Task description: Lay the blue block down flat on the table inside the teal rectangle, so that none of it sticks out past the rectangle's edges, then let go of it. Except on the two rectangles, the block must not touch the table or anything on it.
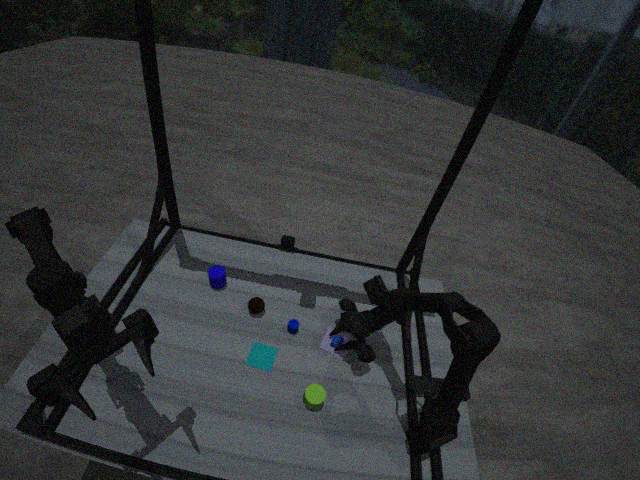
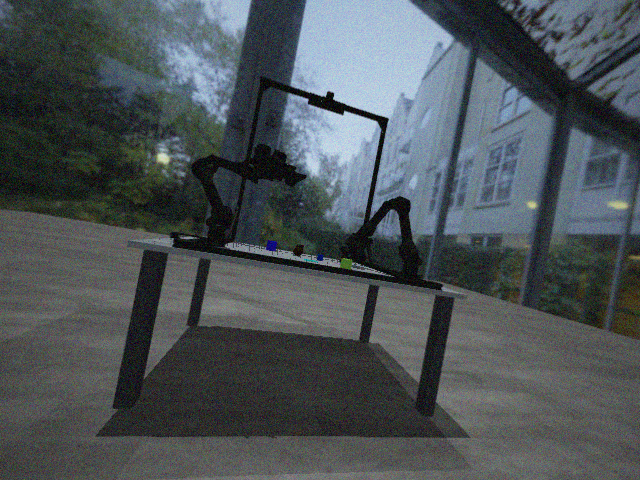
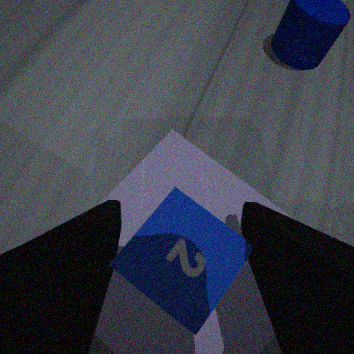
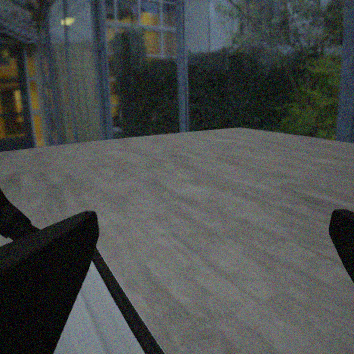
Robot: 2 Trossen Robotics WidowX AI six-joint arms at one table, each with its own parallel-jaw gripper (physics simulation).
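Note:
The blue block, marked with a 2, lies flat on the lilac rectangle at the right of the table. My left gripper is down around the block, and its two fingers touch the block's opposite corners. The teal rectangle lies left of the block on the table, with nothing on it. My right gripper is open and empty, held high over the table's left edge.
A small blue cylinder stands between the two rectangles. A dark brown cylinder and a larger blue cylinder stand farther back on the left. A green cylinder stands in front. Black frame posts rise from the table.

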